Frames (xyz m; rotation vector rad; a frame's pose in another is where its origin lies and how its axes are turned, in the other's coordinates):
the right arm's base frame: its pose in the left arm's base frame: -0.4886 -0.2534 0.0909 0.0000 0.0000 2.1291
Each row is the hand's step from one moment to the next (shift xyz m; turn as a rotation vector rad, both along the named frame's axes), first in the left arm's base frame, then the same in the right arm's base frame.
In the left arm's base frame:
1: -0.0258 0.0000 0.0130 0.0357 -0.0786 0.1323
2: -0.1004 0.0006 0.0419 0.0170 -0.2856 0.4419
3: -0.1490 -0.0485 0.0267 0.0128 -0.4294 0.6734
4: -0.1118 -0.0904 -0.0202 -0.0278 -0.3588 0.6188
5: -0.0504 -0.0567 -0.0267 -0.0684 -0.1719 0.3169
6: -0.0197 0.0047 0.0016 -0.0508 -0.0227 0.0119
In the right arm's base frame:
1: 0.0137 0.0219 0.0130 -0.0856 0.0114 0.1323
2: 0.0537 0.0848 0.0419 -0.2512 0.1369 0.4419
3: 0.0378 0.1521 0.0267 -0.3710 0.2166 0.6734
4: -0.0174 0.1427 -0.0202 -0.2896 0.2137 0.6188
5: -0.0214 0.0728 -0.0267 -0.1096 0.1491 0.3169
6: 0.0144 0.0142 0.0016 0.0077 0.0551 0.0119

